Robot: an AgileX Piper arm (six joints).
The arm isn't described. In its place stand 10 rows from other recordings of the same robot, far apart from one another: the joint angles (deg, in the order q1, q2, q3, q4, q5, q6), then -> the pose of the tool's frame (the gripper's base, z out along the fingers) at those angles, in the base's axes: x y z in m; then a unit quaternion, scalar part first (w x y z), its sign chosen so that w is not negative.
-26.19, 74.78, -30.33, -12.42, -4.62, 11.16 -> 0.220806 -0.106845 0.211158 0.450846 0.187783 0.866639 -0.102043
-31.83, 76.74, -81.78, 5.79, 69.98, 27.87 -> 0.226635 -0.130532 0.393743 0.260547 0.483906 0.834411 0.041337
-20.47, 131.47, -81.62, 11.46, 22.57, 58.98 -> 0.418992 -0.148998 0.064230 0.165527 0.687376 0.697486 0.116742
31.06, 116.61, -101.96, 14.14, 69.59, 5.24 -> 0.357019 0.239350 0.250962 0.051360 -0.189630 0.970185 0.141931
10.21, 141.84, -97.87, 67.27, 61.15, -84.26 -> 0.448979 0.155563 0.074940 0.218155 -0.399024 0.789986 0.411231
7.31, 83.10, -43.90, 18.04, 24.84, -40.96 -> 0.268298 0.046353 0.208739 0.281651 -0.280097 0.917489 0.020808
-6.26, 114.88, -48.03, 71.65, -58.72, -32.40 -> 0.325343 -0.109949 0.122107 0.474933 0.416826 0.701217 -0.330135
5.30, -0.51, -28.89, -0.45, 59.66, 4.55 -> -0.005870 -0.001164 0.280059 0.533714 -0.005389 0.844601 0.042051
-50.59, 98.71, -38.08, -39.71, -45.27, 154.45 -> 0.233692 -0.219340 0.176937 0.345981 0.778537 0.173458 0.494054
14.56, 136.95, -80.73, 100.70, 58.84, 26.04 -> 0.414055 0.186601 0.078190 0.305263 -0.567380 -0.574475 -0.504849
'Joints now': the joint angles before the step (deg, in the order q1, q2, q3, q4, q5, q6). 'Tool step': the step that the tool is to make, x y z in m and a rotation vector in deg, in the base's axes. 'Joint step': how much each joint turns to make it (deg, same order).
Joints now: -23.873 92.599 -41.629 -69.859 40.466 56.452
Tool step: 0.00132 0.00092 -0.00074 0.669 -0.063 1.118
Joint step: 0.000 0.002 -0.001 0.390 -1.085 -0.979
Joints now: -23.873 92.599 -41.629 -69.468 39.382 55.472
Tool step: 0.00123 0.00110 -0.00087 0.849 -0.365 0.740
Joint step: 0.002 0.001 0.000 0.642 -1.097 -0.682
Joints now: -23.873 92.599 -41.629 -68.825 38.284 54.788
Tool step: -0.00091 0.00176 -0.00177 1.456 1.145 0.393
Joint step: 0.000 0.000 0.002 2.678 -0.203 -2.999
